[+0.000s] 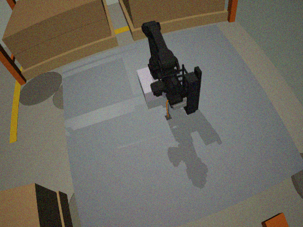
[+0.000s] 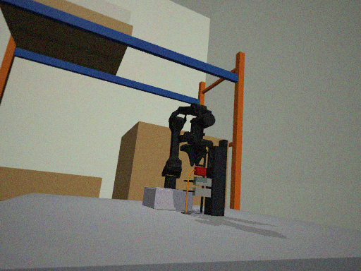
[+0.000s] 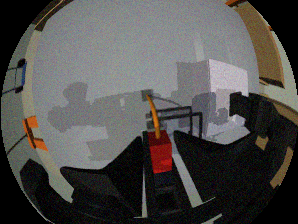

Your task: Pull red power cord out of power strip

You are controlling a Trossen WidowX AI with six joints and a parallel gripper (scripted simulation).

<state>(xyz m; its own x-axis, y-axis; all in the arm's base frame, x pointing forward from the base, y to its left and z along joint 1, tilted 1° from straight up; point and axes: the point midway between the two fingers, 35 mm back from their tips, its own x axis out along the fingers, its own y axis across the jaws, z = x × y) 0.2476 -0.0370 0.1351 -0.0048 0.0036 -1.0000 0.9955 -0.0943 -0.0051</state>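
My gripper tip is now 50 mm to the right of the red plug and 10 mm above it.
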